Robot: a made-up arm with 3 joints. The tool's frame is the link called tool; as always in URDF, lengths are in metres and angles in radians. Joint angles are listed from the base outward. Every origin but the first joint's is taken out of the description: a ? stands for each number. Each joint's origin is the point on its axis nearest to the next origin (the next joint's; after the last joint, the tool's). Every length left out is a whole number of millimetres.
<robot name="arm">
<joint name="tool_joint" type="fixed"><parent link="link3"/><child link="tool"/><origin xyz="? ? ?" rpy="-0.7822 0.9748 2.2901"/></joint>
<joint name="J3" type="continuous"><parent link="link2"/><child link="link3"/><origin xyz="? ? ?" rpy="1.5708 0 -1.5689"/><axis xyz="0 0 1"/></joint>
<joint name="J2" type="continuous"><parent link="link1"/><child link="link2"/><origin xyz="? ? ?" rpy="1.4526 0 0"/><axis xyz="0 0 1"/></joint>
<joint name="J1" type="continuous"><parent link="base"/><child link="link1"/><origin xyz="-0.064 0.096 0.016" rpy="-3.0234 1.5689 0"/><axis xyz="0 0 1"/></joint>
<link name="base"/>
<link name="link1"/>
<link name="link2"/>
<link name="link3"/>
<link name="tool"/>
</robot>
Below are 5 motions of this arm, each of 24 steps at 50 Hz.
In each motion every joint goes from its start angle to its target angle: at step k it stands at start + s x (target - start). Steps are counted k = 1, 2, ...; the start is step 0. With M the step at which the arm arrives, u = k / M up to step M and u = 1 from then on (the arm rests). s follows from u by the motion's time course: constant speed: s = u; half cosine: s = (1 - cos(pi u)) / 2; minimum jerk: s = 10 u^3 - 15 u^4 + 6 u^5.
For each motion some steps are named. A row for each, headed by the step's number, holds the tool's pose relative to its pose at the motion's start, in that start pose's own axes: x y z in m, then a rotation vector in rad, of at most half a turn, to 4 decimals.
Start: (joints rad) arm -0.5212 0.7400 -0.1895
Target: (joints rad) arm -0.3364 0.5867 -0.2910
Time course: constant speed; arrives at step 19
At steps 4, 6, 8, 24:
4: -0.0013 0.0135 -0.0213 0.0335 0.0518 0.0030
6: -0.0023 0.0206 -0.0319 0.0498 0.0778 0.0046
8: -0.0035 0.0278 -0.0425 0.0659 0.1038 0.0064
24: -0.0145 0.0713 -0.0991 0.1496 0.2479 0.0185

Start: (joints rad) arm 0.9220 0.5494 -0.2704
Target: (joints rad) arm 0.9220 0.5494 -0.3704
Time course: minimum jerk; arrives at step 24
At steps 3, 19, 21, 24:
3: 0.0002 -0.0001 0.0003 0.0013 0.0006 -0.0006
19: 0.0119 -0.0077 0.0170 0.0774 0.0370 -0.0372
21: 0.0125 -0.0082 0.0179 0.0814 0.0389 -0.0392
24: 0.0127 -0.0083 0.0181 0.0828 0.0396 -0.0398

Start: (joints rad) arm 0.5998 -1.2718 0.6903
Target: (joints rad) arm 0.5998 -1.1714 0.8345
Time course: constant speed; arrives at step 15
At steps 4, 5, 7, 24:
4: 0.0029 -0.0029 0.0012 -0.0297 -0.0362 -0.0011
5: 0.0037 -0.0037 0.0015 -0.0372 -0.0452 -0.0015
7: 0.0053 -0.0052 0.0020 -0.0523 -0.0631 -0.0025
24: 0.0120 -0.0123 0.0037 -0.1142 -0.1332 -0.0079

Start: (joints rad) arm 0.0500 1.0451 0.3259
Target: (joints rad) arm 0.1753 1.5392 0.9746
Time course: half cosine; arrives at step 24
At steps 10, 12, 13, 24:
10: 0.0035 0.0147 0.0294 -0.1119 -0.2498 0.0160
12: 0.0067 0.0168 0.0382 -0.1557 -0.3341 0.0102
13: 0.0087 0.0173 0.0424 -0.1788 -0.3758 0.0052
24: 0.0293 0.0092 0.0687 -0.3483 -0.6350 -0.0651

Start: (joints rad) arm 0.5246 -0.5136 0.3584
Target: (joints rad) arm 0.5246 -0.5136 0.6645
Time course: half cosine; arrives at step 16
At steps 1, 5, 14, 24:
1: -0.0004 0.0002 -0.0006 -0.0024 -0.0012 0.0012
5: -0.0084 0.0045 -0.0130 -0.0563 -0.0269 0.0271
14: -0.0344 0.0125 -0.0591 -0.2437 -0.1165 0.1172
24: -0.0356 0.0126 -0.0615 -0.2533 -0.1211 0.1219

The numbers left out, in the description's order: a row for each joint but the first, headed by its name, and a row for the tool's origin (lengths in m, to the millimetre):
tool: -0.115 -0.207 0
J3: 0.475 0.017 0
J2: 0.233 -0.446 0

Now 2 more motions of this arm.
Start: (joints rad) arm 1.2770 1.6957 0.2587
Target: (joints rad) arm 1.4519 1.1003 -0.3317
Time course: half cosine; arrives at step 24
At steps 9, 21, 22, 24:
9: -0.0142 0.0043 -0.0573 0.1310 0.2564 -0.0642
21: -0.0675 0.0111 -0.1989 0.3628 0.7979 -0.2618
22: -0.0700 0.0114 -0.2038 0.3689 0.8152 -0.2695
24: -0.0722 0.0116 -0.2078 0.3738 0.8292 -0.2757

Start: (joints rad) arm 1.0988 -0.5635 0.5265
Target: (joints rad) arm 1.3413 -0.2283 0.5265
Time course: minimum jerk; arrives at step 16
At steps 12, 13, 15, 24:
12: 0.0581 0.0730 0.2118 0.0922 -0.3781 0.0337
13: 0.0589 0.0773 0.2253 0.0999 -0.4006 0.0358
15: 0.0593 0.0809 0.2368 0.1066 -0.4197 0.0376
24: 0.0593 0.0811 0.2373 0.1069 -0.4206 0.0377

